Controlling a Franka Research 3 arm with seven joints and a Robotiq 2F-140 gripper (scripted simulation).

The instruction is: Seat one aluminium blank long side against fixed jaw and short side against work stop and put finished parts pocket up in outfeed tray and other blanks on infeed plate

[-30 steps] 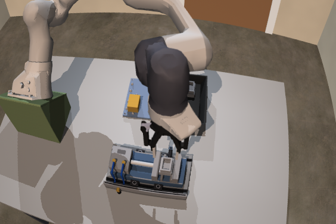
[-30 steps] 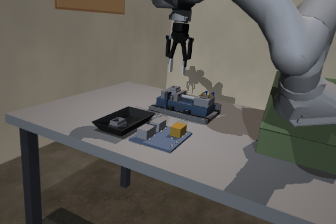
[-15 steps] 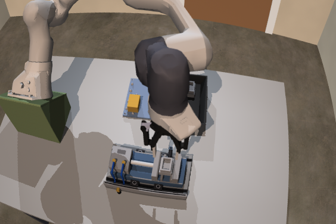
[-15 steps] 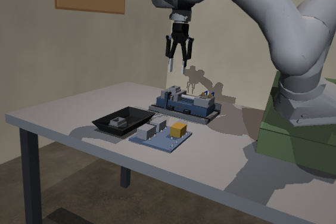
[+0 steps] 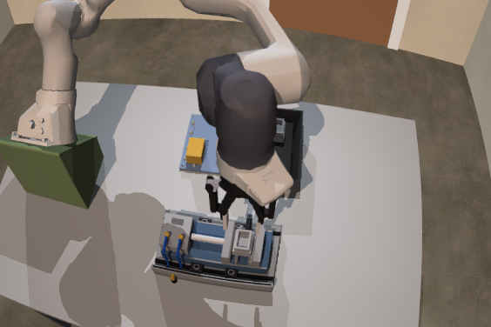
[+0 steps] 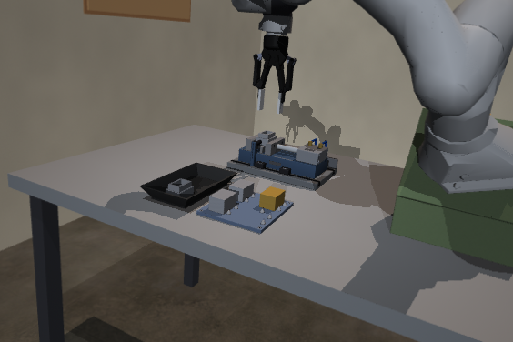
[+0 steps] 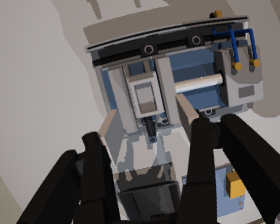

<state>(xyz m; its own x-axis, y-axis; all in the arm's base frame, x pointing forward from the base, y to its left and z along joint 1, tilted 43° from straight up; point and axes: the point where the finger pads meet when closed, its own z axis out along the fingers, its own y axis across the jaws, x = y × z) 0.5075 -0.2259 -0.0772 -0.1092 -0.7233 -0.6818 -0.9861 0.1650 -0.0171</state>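
Now: hand 170 mm above the blue vise, 60 mm past it and 10 mm to the right of it. Round my hand: brass blank 300 mm to the left, 190 mm below, 130 mm behind; aluminium blank 290 mm to the left, 190 mm below, 40 mm behind.
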